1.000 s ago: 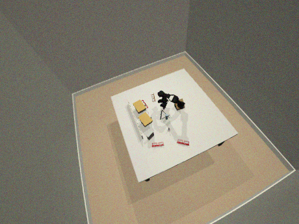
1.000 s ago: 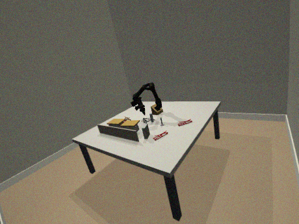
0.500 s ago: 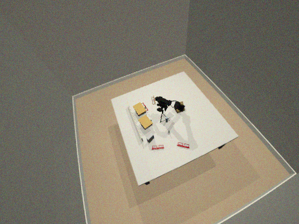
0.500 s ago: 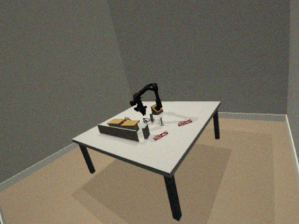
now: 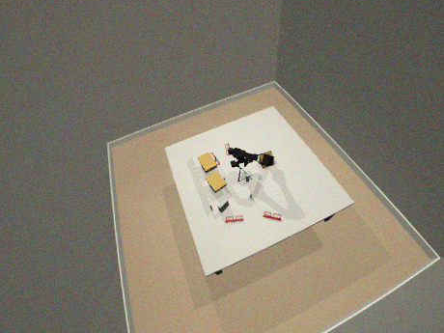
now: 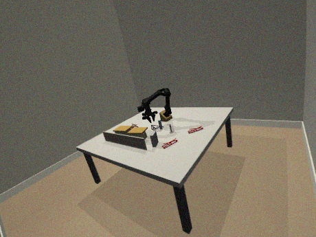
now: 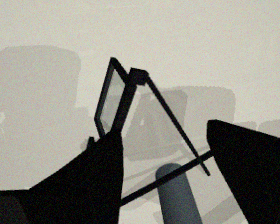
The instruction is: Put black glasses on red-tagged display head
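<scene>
My gripper tip is now 270 mm to the right of the upright post, 40 mm above it and 20 mm short of it. Also, from my gripper tip: grey block (270 mm to the left, 260 mm ahead, 10 mm below); then pale blue piece (100 mm to the left, 20 mm below, 10 mm behind); then long base (390 mm ahead, 40 mm to the right, 10 mm below).
</scene>
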